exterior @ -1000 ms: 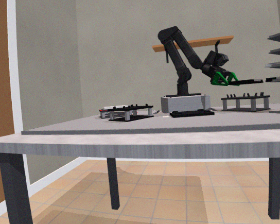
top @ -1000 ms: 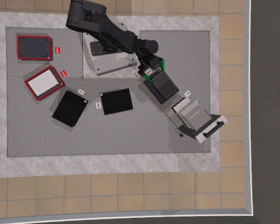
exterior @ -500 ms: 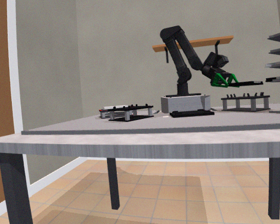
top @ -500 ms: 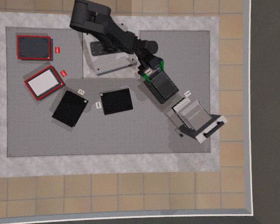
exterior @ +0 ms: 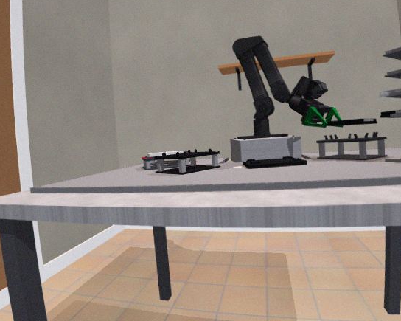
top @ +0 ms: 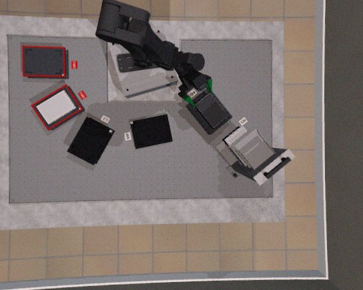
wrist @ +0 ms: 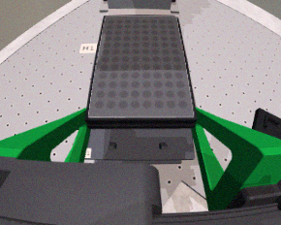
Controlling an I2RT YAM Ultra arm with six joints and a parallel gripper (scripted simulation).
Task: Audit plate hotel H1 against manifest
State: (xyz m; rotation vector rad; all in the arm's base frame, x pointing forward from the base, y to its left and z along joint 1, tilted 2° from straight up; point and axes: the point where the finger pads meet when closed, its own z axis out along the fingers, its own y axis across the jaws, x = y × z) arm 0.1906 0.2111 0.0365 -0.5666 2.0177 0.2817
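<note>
Right now my hand is 5 cm short of the regrip nest RG, 3 cm to the right of it and 5 cm above it. Also, from my hand: recovery nest N6 (9 cm ahead, 23 cm to the right, 10 cm below); H1 tag (11 cm ahead, 18 cm to the left, 11 cm below); landing nest L1 (10 cm ahead, 48 cm to the right, 6 cm below).
</note>
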